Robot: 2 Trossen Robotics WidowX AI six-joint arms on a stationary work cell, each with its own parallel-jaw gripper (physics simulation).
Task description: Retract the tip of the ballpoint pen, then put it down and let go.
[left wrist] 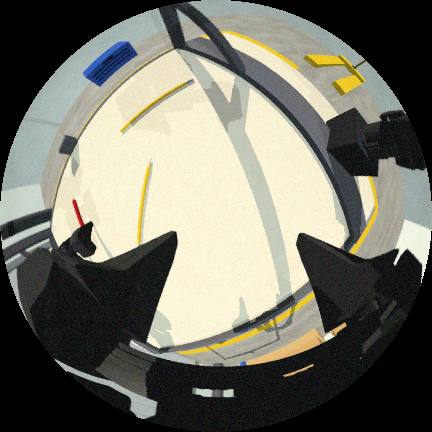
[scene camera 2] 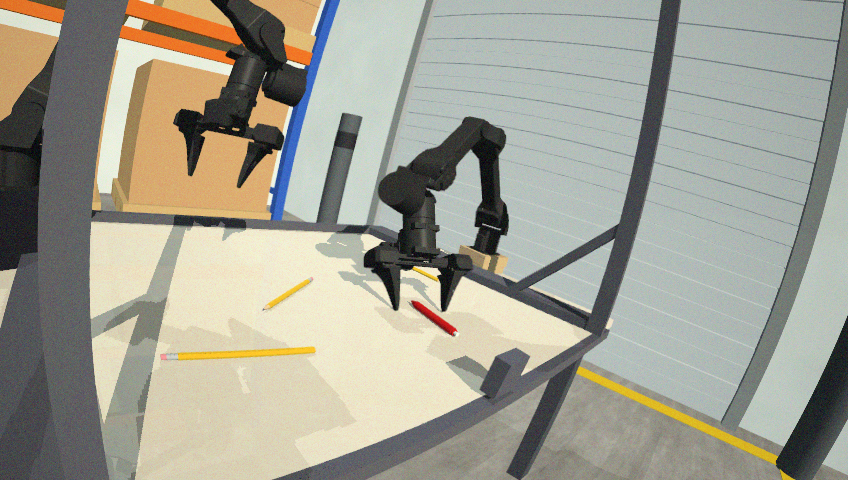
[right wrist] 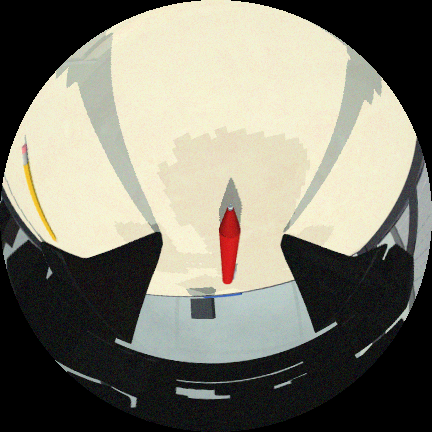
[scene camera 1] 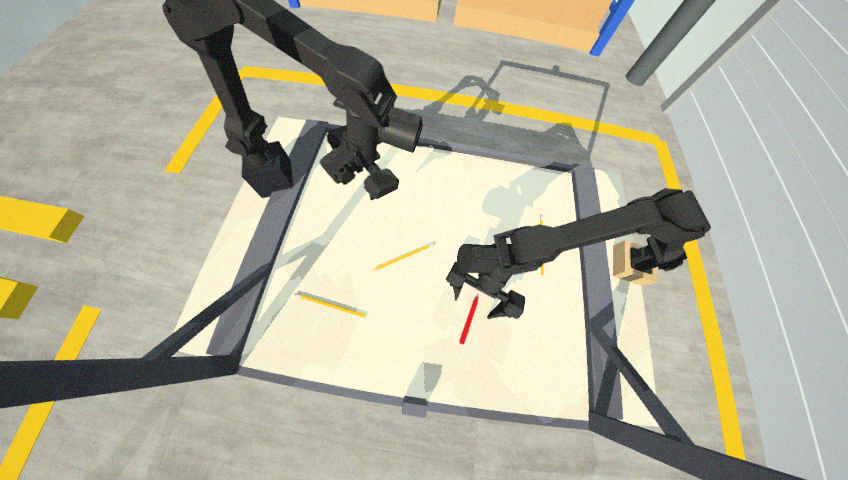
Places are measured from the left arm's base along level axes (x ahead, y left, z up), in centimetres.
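Pixels of known places: left gripper, fingertip midpoint: (left wrist: 240,238) (scene camera 2: 213,181) (scene camera 1: 361,185); right gripper, fingertip midpoint: (left wrist: 84,227) (scene camera 2: 420,311) (right wrist: 224,240) (scene camera 1: 471,308); left arm's base, link origin: (left wrist: 368,140) (scene camera 2: 18,185) (scene camera 1: 260,158); right arm's base, link origin: (scene camera 2: 484,251) (scene camera 1: 640,260).
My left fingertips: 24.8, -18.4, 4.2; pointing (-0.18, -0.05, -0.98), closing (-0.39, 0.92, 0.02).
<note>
For each thing: its middle in the pictures, then the offset to it from my left fingertips, as dx, dy, dz. Level surfaces: height alone.
- red ballpoint pen, body centre: (right wrist: 229,260) (scene camera 2: 433,316) (scene camera 1: 469,320) (left wrist: 79,218) +18.2, -35.1, -14.2
- cream table, surface height: dz -14.8
- yellow pencil, body centre: (scene camera 2: 289,292) (right wrist: 39,211) (left wrist: 141,206) (scene camera 1: 403,256) +6.3, -14.7, -14.5
- third pencil, body centre: (scene camera 2: 408,265) (scene camera 1: 541,243) +45.9, -20.9, -14.5
- grey block, body centre: (scene camera 2: 505,373) (right wrist: 202,308) (scene camera 1: 414,406) (left wrist: 67,144) +0.1, -49.1, -11.7
The red ballpoint pen (scene camera 1: 468,321) (scene camera 2: 434,318) (left wrist: 78,212) (right wrist: 230,250) lies on the cream table (scene camera 1: 345,350) (scene camera 2: 238,428). A small silver point shows at its cone end in the right wrist view, and a white end faces the table's front in scene camera 2. My right gripper (scene camera 1: 474,306) (scene camera 2: 420,309) (right wrist: 224,240) is open and empty, low over the table, with its fingers on either side of the pen's cone end in the right wrist view. My left gripper (scene camera 1: 360,178) (scene camera 2: 214,180) (left wrist: 240,238) is open and empty, high above the table's back left.
One yellow pencil (scene camera 1: 404,256) (scene camera 2: 288,293) (left wrist: 144,200) lies near the middle, another (scene camera 1: 331,303) (scene camera 2: 246,353) (left wrist: 157,101) at the front left. A third pencil (scene camera 1: 542,268) (scene camera 2: 424,274) lies partly hidden behind the right arm. A grey block (scene camera 1: 414,406) (scene camera 2: 505,373) (right wrist: 203,308) stands at the front edge.
</note>
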